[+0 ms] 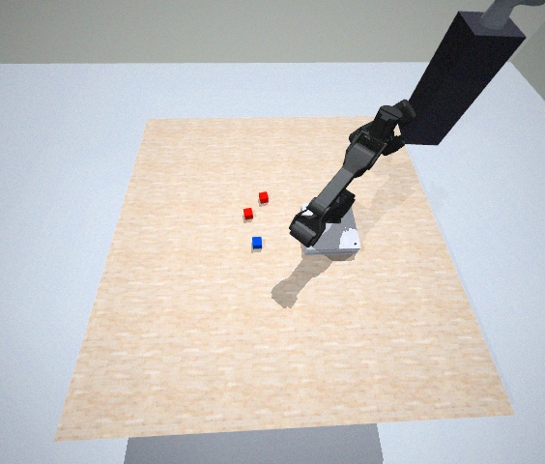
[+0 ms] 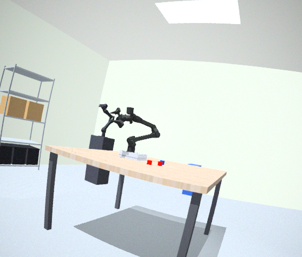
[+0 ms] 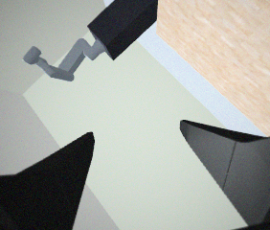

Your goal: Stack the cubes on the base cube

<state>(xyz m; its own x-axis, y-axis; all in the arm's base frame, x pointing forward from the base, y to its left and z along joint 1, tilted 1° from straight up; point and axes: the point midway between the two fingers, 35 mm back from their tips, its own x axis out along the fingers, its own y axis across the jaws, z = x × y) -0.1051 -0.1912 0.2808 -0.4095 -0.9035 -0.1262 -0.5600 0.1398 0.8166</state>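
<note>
My gripper tip is now 400 mm short of the blue cube, 330 mm to the right of it and 320 mm above it.
</note>
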